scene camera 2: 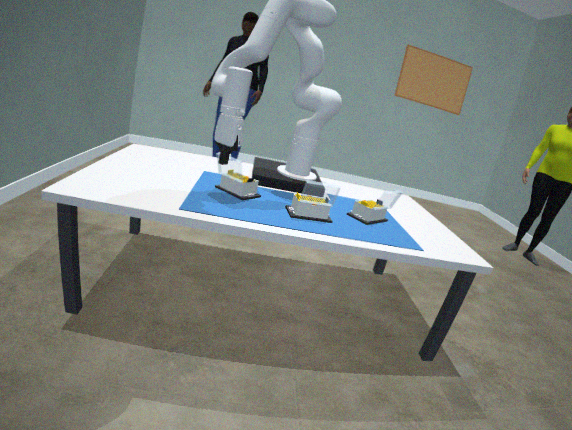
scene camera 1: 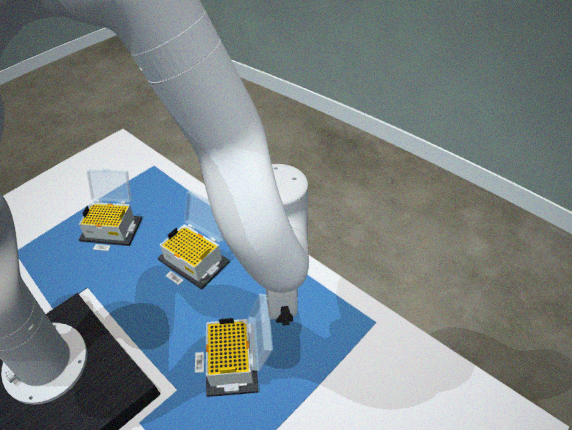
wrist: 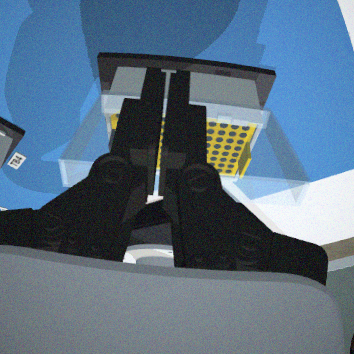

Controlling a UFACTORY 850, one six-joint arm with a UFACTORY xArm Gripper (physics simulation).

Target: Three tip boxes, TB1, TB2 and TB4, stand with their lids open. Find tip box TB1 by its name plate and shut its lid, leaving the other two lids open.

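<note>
The nearest tip box in scene camera 1 (scene camera 1: 227, 347) (scene camera 2: 240, 186) (wrist: 229, 145) has its clear lid (scene camera 1: 261, 332) (wrist: 285, 150) standing open, roughly upright. Its name plate (scene camera 1: 199, 362) is too small to read. The middle tip box (scene camera 1: 190, 252) (scene camera 2: 311, 206) and the far-left tip box (scene camera 1: 106, 220) (scene camera 2: 369, 212) also have open lids; their plates (scene camera 1: 174, 278) (scene camera 1: 101, 247) are unreadable here. My gripper (scene camera 1: 284, 320) (scene camera 2: 224, 161) (wrist: 165, 95) is shut and empty, pointing down close behind the nearest box's lid. I cannot tell whether it touches.
The boxes stand on dark bases on a blue mat (scene camera 1: 340, 320) (scene camera 2: 400, 239) on the white table (scene camera 1: 400, 360) (scene camera 2: 475, 257). The robot's black base plate (scene camera 1: 120, 385) lies left of the nearest box. A neighbouring plate (wrist: 16, 160) shows at the wrist view's left edge.
</note>
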